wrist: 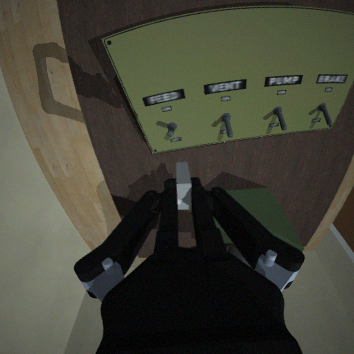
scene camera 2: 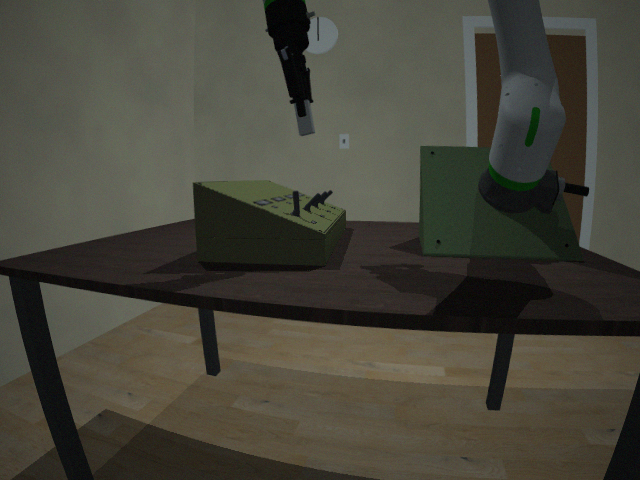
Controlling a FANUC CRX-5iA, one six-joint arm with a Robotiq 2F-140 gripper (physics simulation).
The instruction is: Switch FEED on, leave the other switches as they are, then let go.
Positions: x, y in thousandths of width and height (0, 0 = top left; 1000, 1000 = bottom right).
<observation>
In view: the gripper (scene camera 2: 480, 280) and an olive switch box (wrist: 538, 205).
The gripper also shows in the wrist view (wrist: 513, 484).
</observation>
